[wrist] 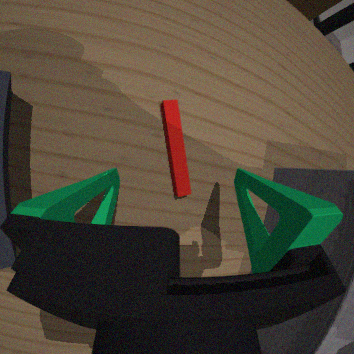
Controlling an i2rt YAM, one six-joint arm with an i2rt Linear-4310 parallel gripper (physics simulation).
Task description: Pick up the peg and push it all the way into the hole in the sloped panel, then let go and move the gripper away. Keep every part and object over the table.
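Frame: origin at the arm's base, x up, y right, z ahead, level; centimetres.
Where they show: gripper, fingertip midpoint: (176, 174).
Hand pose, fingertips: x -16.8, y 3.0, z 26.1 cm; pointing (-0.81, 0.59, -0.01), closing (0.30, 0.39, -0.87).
Observation:
Each offset is from my fingertips to the top centre of the thing. "spot": to the spot under its first point. Level surfaces: height alone.
The red peg @[dx -0.5, dy +2.1, dz +0.7 cm] (175, 149) is a thin square bar lying flat on the wooden table, slightly tilted from upright in the wrist view, near the middle. My gripper (176, 174) is open, its two green fingers wide apart. Nothing is between the fingertips except the near end of the peg, which lies lower on the table, in line with the gap and touching neither finger. The sloped panel and its hole cannot be made out for certain in this view.
A dark grey block or base (320, 192) is at the right, partly behind the right finger. A dark blue-grey part @[spot: dx +0.8, dy -1.8, dz +12.8 cm] (4, 125) shows at the left edge. The wooden table @[dx -1.7 cm] (120, 35) ends at the upper right, where black bars (334, 21) show beyond its edge.

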